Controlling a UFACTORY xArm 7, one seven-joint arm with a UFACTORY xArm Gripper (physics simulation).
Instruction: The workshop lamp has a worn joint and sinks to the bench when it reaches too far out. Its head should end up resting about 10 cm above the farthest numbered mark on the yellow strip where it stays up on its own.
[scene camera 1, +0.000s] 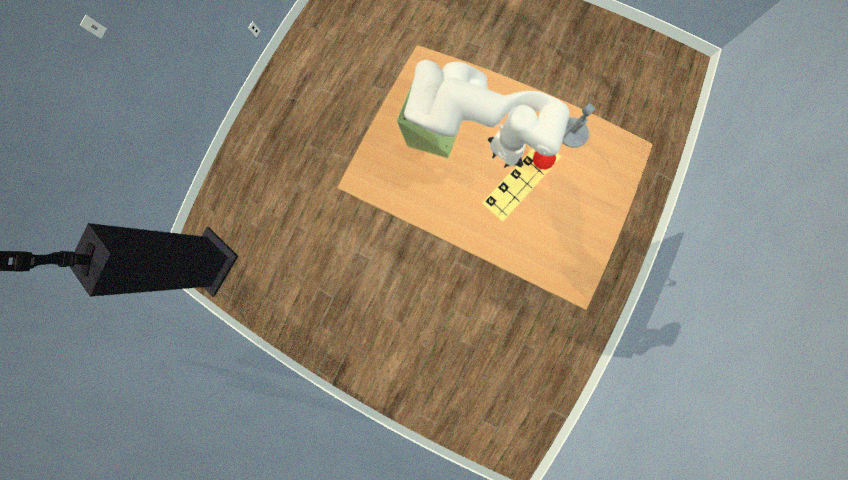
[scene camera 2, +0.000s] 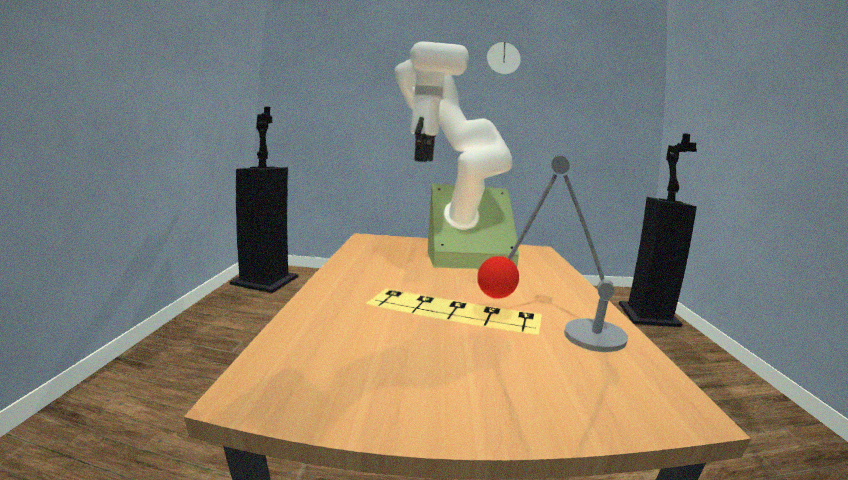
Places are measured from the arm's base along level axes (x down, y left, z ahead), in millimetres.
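Where they show: gripper, fingertip midpoint: (scene camera 1: 501, 160) (scene camera 2: 423, 161); arm's base at its link origin: (scene camera 2: 461, 215).
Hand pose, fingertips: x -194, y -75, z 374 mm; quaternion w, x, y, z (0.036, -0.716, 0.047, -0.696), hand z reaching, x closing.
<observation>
Things, the pixels of their top centre, and the offset from my fingertips. "spot": a spot on its surface instead. Level surfaces: height alone.
- round grey base at a spot on its surface: (scene camera 2: 586, 337) (scene camera 1: 576, 141) spot: dx +345, dy +441, dz +223 mm
- high elbow joint at a spot on its surface: (scene camera 2: 560, 164) spot: dx -26, dy +332, dz +171 mm
- red ball head at a spot on its surface: (scene camera 2: 498, 277) spot: dx +236, dy +220, dz +180 mm
- yellow strip at its top centre: (scene camera 2: 455, 310) (scene camera 1: 522, 179) dx +357, dy +124, dz +108 mm
- farthest mark at a spot on its surface: (scene camera 2: 392, 293) (scene camera 1: 491, 202) spot: dx +357, dy -55, dz +47 mm
- wooden table at its surface level: dx +359 mm
The workshop lamp has a round grey base (scene camera 1: 577, 137) (scene camera 2: 586, 337) near the table's edge, two thin bars meeting at a high elbow joint (scene camera 2: 560, 164), and a red ball head (scene camera 1: 544, 159) (scene camera 2: 498, 277). The head hangs above the bench near the strip's end closest to the base. The yellow strip (scene camera 1: 505, 196) (scene camera 2: 439, 306) lies flat with numbered black marks; the farthest mark (scene camera 1: 490, 201) (scene camera 2: 392, 293) is at the end away from the base. My gripper (scene camera 1: 501, 158) (scene camera 2: 423, 155) is open and empty, high above the table and apart from the lamp. Its fingers show side-on in scene camera 2.
The green robot mount (scene camera 1: 425, 141) (scene camera 2: 470, 259) stands on the wooden table (scene camera 1: 380, 166) (scene camera 2: 416, 404). My arm passes over the table between the mount and the lamp in scene camera 1. Black pedestals (scene camera 1: 148, 259) (scene camera 2: 261, 226) (scene camera 2: 663, 261) stand off the table.
</observation>
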